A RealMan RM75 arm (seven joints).
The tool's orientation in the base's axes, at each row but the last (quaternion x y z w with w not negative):
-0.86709, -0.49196, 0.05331, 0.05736
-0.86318, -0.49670, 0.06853, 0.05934
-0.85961, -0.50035, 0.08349, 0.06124
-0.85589, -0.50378, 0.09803, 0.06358
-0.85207, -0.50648, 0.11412, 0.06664
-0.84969, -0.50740, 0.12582, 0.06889
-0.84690, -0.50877, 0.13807, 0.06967
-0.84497, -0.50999, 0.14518, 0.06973
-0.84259, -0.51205, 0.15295, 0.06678
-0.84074, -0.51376, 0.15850, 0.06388
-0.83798, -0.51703, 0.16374, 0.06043
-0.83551, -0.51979, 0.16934, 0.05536
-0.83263, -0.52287, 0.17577, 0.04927
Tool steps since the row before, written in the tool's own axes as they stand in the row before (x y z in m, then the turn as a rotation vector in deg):
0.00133, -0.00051, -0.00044, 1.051, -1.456, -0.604
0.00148, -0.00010, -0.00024, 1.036, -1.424, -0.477
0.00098, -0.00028, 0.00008, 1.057, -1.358, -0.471
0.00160, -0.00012, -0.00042, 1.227, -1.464, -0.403
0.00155, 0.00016, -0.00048, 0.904, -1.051, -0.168
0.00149, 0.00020, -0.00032, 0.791, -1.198, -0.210
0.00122, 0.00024, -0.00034, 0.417, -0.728, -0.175
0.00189, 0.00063, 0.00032, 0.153, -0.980, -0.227
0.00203, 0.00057, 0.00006, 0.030, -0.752, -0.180
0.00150, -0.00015, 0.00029, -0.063, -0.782, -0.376
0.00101, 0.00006, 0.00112, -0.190, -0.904, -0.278
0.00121, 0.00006, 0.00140, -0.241, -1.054, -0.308
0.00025, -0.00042, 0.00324, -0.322, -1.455, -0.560
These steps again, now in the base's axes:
0.00031, 0.00138, 0.00046, -0.607, 1.616, 0.780
0.00069, 0.00132, 0.00017, -0.610, 1.592, 0.650
0.00022, 0.00099, -0.00011, -0.545, 1.578, 0.630
0.00075, 0.00145, 0.00027, -0.570, 1.778, 0.569
0.00098, 0.00129, 0.00023, -0.430, 1.297, 0.288
0.00094, 0.00122, 0.00004, -0.594, 1.268, 0.381
0.00085, 0.00097, 0.00006, -0.375, 0.715, 0.287
0.00126, 0.00136, -0.00080, -0.686, 0.603, 0.449
0.00133, 0.00152, -0.00059, -0.562, 0.385, 0.367
0.00041, 0.00138, -0.00053, -0.561, 0.328, 0.578
0.00009, 0.00079, -0.00128, -0.750, 0.265, 0.546
0.00006, 0.00093, -0.00160, -0.888, 0.290, 0.626
-0.00138, 0.00008, -0.00297, -1.175, 0.423, 0.987

